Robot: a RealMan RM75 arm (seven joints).
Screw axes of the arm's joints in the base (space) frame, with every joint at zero. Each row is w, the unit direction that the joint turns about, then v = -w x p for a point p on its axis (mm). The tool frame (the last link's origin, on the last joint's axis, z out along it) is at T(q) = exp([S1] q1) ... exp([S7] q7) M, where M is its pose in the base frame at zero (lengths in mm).
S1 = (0, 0, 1, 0.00, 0.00, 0.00)
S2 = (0, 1, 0, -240.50, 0.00, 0.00)
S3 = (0, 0, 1, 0.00, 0.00, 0.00)
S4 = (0, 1, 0, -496.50, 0.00, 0.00)
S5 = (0, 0, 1, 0.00, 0.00, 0.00)
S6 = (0, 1, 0, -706.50, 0.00, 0.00)
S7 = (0, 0, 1, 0.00, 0.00, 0.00)
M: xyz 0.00 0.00 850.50 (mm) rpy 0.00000 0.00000 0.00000 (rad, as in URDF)
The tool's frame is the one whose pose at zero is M.
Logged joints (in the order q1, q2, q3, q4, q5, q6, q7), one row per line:
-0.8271, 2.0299, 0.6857, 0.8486, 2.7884, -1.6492, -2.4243
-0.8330, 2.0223, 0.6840, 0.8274, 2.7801, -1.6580, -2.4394
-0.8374, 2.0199, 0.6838, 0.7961, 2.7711, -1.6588, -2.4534
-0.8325, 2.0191, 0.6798, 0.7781, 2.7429, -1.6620, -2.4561
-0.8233, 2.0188, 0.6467, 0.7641, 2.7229, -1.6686, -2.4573
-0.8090, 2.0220, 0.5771, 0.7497, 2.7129, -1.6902, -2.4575
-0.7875, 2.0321, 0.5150, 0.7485, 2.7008, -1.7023, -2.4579
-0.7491, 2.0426, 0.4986, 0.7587, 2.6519, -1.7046, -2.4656
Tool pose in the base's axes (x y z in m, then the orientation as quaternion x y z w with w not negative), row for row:
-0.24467, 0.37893, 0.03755, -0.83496, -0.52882, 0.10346, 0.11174
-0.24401, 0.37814, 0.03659, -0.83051, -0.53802, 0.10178, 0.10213
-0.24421, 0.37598, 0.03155, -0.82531, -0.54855, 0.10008, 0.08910
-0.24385, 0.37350, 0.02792, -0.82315, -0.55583, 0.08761, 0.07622
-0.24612, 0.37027, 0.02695, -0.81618, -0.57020, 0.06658, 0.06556
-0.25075, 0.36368, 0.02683, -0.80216, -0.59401, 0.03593, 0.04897
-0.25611, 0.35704, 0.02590, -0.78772, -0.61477, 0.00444, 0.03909
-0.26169, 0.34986, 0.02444, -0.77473, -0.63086, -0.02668, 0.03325
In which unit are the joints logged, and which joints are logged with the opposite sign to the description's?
The joints are logged in radians. Opposite sign: q2, q6.
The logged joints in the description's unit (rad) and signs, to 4 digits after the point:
-0.8271, -2.0299, 0.6857, 0.8486, 2.7884, 1.6492, -2.4243
-0.8330, -2.0223, 0.6840, 0.8274, 2.7801, 1.6580, -2.4394
-0.8374, -2.0199, 0.6838, 0.7961, 2.7711, 1.6588, -2.4534
-0.8325, -2.0191, 0.6798, 0.7781, 2.7429, 1.6620, -2.4561
-0.8233, -2.0188, 0.6467, 0.7641, 2.7229, 1.6686, -2.4573
-0.8090, -2.0220, 0.5771, 0.7497, 2.7129, 1.6902, -2.4575
-0.7875, -2.0321, 0.5150, 0.7485, 2.7008, 1.7023, -2.4579
-0.7491, -2.0426, 0.4986, 0.7587, 2.6519, 1.7046, -2.4656

